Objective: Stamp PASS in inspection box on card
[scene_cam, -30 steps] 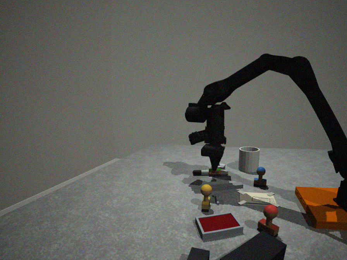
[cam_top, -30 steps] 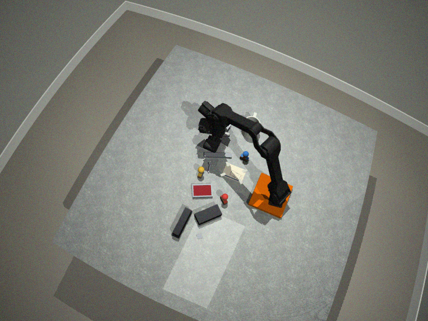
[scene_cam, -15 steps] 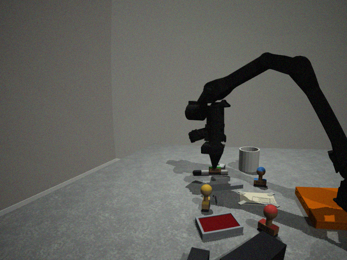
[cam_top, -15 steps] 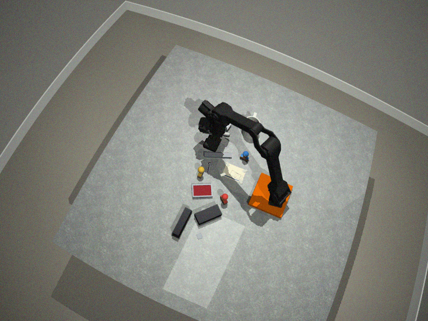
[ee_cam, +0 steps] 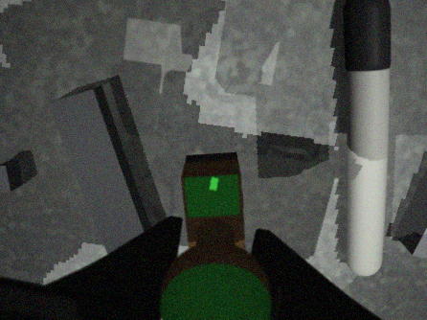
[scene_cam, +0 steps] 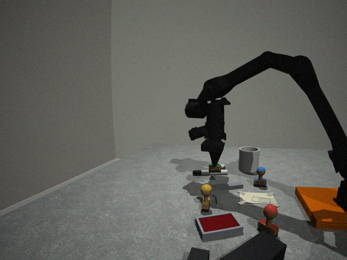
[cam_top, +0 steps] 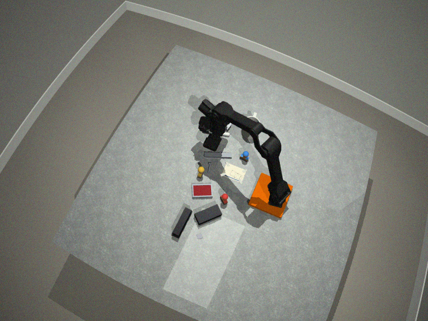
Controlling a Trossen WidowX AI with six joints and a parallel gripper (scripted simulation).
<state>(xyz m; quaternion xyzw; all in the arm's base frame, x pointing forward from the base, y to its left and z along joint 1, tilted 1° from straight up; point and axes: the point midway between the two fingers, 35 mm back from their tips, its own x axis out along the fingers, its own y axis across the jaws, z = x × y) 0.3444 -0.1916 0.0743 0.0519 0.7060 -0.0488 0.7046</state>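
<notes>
Now: gripper tip 24 cm to the right of the red ink pad, 6 cm above it and 1 cm past it. Also, from my gripper tip: black-capped white marker 7 cm to the right, 5 cm below, 3 cm ahead; then green-topped stamp right at my gripper tip; then grey bar 6 cm below, 5 cm to the left, 3 cm behind.
</notes>
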